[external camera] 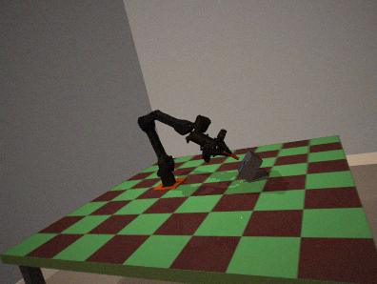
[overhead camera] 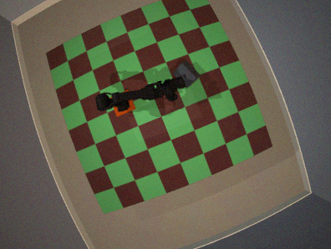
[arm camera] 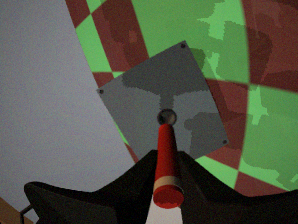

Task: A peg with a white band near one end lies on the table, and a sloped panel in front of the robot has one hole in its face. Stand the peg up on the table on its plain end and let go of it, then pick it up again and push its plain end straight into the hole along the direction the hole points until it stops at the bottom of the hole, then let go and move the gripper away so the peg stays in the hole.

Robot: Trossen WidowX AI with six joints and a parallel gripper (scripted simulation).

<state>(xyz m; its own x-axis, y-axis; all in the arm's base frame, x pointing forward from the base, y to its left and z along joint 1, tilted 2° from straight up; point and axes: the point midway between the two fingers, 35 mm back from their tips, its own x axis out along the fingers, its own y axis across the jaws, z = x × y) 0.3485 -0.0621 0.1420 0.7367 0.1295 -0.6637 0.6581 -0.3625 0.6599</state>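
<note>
The grey sloped panel is 70 mm below my gripper tip, 70 mm ahead of it and 10 mm to the left of it. Also, from my gripper tip: red peg (10 mm behind, 10 mm above).
</note>
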